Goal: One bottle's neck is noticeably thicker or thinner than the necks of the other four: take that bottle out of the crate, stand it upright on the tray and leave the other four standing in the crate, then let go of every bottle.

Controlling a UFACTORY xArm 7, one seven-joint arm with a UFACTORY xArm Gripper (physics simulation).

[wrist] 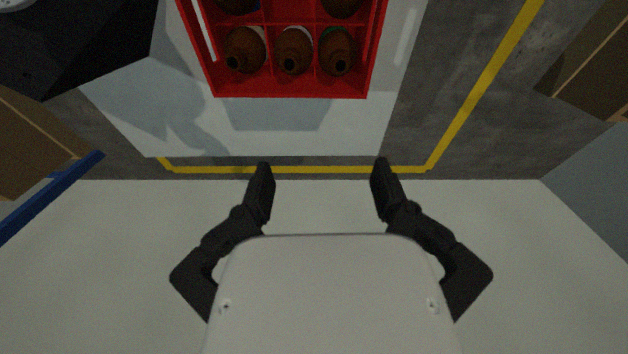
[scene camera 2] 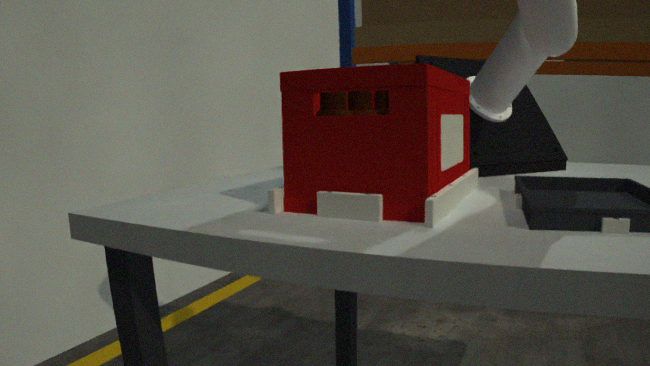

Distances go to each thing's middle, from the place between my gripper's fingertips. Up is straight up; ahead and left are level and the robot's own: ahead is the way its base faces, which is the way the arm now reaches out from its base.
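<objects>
There's a pale rail [scene camera 2: 436, 208] here, and my hand is 110 mm past it, 140 mm to the right of it and 370 mm above it.
</objects>
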